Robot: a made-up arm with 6 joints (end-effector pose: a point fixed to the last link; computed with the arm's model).
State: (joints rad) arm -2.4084 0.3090 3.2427 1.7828 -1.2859 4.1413
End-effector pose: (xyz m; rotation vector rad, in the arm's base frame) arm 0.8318 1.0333 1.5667 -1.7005 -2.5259 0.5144
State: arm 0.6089 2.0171 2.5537 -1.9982 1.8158 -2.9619
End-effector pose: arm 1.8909 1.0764 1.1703 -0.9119 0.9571 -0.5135
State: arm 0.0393 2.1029 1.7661 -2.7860 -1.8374 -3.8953
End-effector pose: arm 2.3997 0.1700 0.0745 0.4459 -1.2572 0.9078
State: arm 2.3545 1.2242 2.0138 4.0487 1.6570 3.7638
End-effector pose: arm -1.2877 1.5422 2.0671 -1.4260 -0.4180 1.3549
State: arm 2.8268 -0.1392 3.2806 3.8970 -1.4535 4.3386
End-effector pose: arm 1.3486 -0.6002 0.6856 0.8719 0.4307 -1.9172
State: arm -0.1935 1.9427 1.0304 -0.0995 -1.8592 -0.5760
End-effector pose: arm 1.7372 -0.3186 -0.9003 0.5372 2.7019 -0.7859
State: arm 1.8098 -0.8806 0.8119 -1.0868 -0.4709 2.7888
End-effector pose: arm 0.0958 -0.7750 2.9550 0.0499 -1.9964 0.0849
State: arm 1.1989 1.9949 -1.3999 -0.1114 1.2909 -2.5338
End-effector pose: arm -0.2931 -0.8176 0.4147 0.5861 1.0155 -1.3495
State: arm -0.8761 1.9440 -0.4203 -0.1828 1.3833 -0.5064
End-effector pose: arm -0.0730 0.0248 -1.0490 0.8021 0.6916 -1.2216
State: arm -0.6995 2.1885 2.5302 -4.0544 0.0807 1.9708
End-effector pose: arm 1.9024 -1.5820 0.9515 1.8772 -0.8028 -0.0949
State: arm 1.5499 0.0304 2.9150 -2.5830 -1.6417 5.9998
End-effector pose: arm -0.1497 -1.4705 1.5257 0.9871 1.1680 -1.9973
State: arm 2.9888 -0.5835 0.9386 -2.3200 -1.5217 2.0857
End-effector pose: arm 0.4730 -0.2393 2.9575 -1.8966 0.9477 -0.6810
